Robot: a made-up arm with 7 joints. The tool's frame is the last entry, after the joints.
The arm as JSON. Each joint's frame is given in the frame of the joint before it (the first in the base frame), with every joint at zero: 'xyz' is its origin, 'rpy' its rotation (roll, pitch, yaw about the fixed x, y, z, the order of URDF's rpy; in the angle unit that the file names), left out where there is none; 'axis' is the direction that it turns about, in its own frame. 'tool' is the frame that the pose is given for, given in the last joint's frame.
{
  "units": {
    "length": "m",
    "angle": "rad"
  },
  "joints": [
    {
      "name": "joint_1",
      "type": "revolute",
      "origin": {
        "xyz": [
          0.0,
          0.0,
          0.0
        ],
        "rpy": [
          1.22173,
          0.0,
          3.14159
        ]
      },
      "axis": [
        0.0,
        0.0,
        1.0
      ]
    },
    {
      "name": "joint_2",
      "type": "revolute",
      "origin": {
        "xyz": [
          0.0,
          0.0,
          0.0
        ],
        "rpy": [
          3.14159,
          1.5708,
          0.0
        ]
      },
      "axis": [
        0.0,
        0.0,
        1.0
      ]
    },
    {
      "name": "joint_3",
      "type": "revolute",
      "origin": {
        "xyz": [
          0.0,
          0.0,
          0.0
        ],
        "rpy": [
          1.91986,
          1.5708,
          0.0
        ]
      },
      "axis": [
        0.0,
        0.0,
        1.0
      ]
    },
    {
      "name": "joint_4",
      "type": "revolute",
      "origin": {
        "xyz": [
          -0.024,
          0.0,
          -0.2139
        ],
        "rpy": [
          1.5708,
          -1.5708,
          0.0
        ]
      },
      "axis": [
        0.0,
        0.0,
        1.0
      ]
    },
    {
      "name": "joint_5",
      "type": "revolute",
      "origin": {
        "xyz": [
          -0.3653,
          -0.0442,
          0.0
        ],
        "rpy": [
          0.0,
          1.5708,
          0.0
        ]
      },
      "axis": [
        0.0,
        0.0,
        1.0
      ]
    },
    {
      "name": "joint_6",
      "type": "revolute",
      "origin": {
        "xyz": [
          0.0,
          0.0,
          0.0
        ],
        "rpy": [
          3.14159,
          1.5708,
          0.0
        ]
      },
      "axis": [
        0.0,
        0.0,
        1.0
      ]
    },
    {
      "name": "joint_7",
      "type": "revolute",
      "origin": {
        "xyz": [
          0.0,
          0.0,
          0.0
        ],
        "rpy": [
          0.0,
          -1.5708,
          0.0
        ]
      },
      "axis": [
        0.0,
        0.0,
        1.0
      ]
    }
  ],
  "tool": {
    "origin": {
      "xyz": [
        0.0,
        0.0,
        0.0
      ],
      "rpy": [
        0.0,
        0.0,
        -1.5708
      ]
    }
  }
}
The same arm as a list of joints. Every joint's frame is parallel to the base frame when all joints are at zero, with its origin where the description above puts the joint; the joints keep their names.
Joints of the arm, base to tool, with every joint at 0 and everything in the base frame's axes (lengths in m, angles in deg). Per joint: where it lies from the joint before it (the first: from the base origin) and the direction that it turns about. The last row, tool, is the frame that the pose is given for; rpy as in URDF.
joint_1: xyz 0 0 0 axis 0 0.9397 0.342
joint_2: xyz 0 0 0 axis 1 0 0
joint_3: xyz 0 0 0 axis 0 0 1
joint_4: xyz 0.024 0 -0.2139 axis 0 1 0
joint_5: xyz -0.0442 0 -0.3653 axis 0 0 1
joint_6: xyz 0 0 0 axis 0 1 0
joint_7: xyz 0 0 0 axis 0 0 1
tool: xyz 0 0 0 rpy 0 0 0

